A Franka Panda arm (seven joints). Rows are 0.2 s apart.
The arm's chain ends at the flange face. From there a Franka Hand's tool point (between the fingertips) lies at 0.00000 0.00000 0.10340 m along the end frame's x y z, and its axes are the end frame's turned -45 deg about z.
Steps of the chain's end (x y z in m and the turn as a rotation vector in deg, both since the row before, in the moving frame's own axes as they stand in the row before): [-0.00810 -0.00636 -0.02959 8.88 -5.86 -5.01]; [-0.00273 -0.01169 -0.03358 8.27 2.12 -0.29]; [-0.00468 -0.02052 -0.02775 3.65 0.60 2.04]
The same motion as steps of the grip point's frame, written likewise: [0.00178 -0.02907 -0.03137 10.42 2.14 -5.01]; [0.01953 -0.01805 -0.03473 4.35 7.35 -0.29]; [0.01669 -0.02161 -0.02797 2.16 3.01 2.04]
